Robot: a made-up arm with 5 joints. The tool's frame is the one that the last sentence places.
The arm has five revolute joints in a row. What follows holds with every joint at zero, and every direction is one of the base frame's.
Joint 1 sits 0.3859 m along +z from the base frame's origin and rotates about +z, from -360 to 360 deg.
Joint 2 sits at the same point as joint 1 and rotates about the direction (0, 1, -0.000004), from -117.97 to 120 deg.
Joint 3 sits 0.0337 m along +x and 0.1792 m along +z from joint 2 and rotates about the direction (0, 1, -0.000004), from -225 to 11 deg.
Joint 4 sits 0.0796 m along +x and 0.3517 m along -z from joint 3 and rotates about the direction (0, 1, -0.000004), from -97 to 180 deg.
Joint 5 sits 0.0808 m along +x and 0.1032 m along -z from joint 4 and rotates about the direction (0, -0.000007, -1), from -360 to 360 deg.
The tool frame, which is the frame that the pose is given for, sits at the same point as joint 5; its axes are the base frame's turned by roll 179.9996, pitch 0 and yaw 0 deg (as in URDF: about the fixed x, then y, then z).
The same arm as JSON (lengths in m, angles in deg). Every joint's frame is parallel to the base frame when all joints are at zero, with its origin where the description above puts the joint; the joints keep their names.
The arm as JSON. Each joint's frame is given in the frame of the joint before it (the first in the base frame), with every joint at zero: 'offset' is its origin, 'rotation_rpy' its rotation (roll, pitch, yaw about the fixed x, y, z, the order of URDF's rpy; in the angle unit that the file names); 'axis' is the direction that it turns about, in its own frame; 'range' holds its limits. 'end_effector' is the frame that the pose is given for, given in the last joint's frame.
{"length_unit": "m", "angle_unit": "deg", "chain": [{"id": "joint 1", "offset": [0.0, 0.0, 0.3859], "rotation_rpy": [0.0, 0.0, 0.0], "axis": [0.0, 0.0, 1.0], "range": [-360.0, 360.0]}, {"id": "joint 2", "offset": [0.0, 0.0, 0.0], "rotation_rpy": [0.0, 0.0, 0.0], "axis": [0.0, 1.0, 0.0], "range": [-117.97, 120.0]}, {"id": "joint 3", "offset": [0.0337, 0.0, 0.1792], "rotation_rpy": [0.0, 0.0, 0.0], "axis": [0.0, 1.0, 0.0], "range": [-225.0, 11.0]}, {"id": "joint 4", "offset": [0.0796, 0.0, -0.3517], "rotation_rpy": [0.0, 0.0, 0.0], "axis": [0.0, 1.0, 0.0], "range": [-97.0, 180.0]}, {"id": "joint 5", "offset": [0.0808, 0.0, -0.1032], "rotation_rpy": [0.0, 0.0, 0.0], "axis": [0.0, 0.0, -1.0], "range": [-360.0, 360.0]}], "end_effector": {"offset": [0.0, 0.0, 0.0], "rotation_rpy": [180.0, 0.0, 0.0]}}
